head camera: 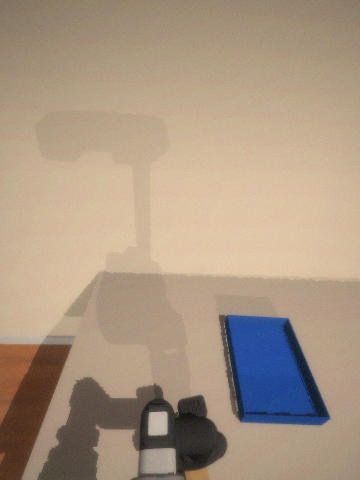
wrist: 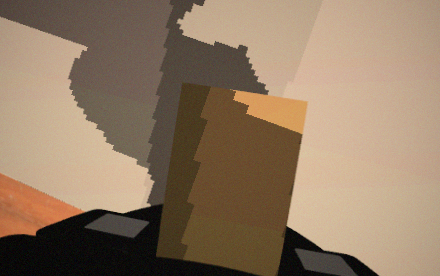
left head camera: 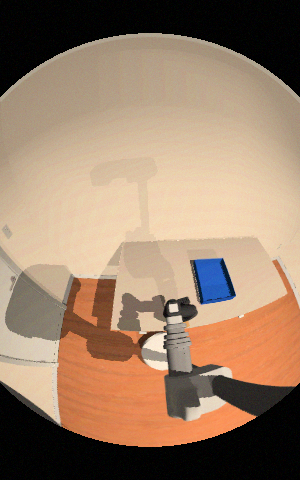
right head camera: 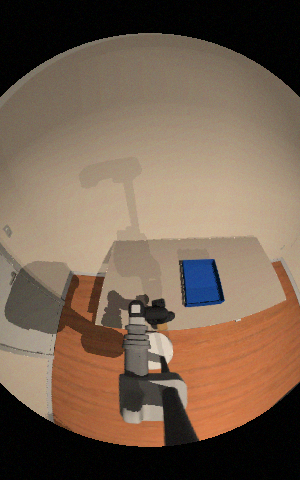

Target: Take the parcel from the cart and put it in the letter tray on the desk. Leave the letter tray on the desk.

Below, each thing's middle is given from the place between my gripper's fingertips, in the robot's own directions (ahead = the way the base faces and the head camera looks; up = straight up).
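My gripper is 3 cm below the parcel (wrist: pixel 234 157) and 1 cm short of it. I also see the blue letter tray (head camera: pixel 273 383), which is 2 cm below my hand, 25 cm ahead of it and 30 cm to the right of it.
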